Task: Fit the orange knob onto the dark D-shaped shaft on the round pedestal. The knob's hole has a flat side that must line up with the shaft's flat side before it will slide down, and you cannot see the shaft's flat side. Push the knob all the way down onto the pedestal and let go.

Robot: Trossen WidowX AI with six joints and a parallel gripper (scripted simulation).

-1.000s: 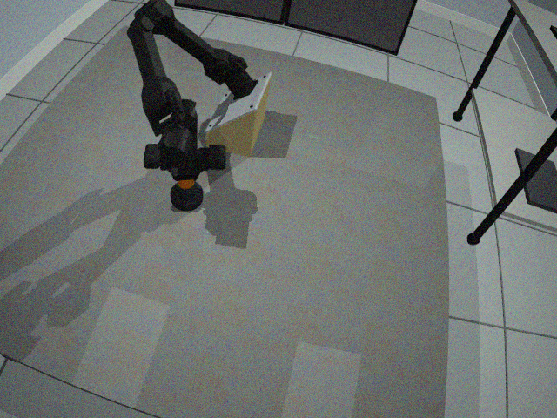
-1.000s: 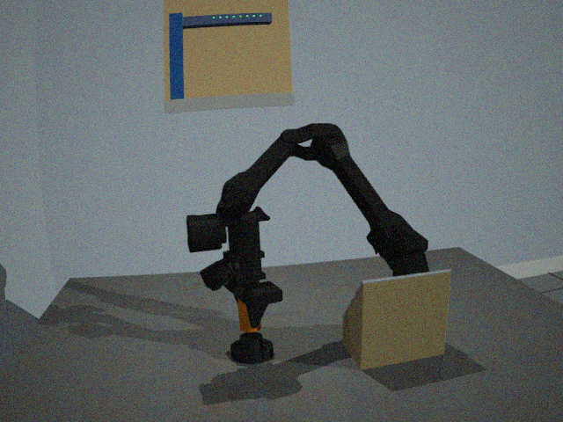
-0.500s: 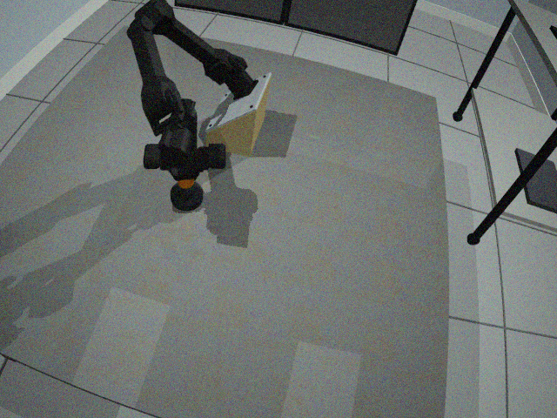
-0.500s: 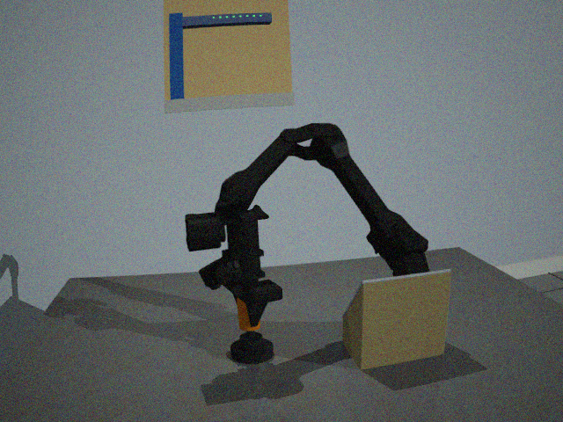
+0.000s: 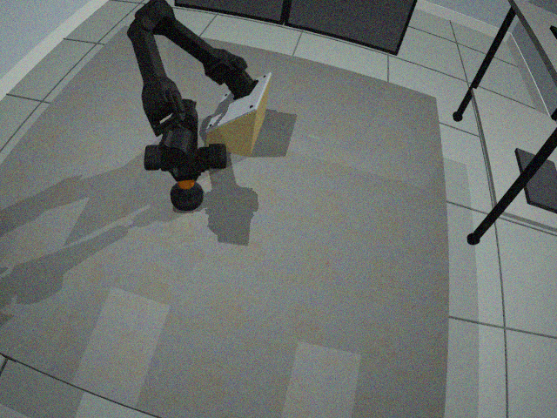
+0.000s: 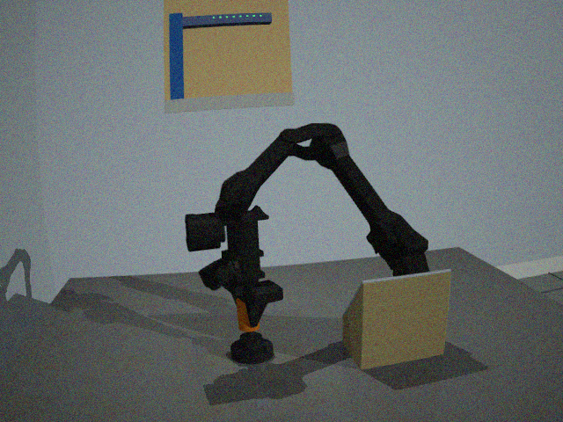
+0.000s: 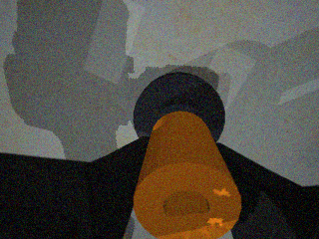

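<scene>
Now: the orange knob 2 cm above my gripper tip. Round my gripper tip: dark round pedestal (4 cm below).
</scene>
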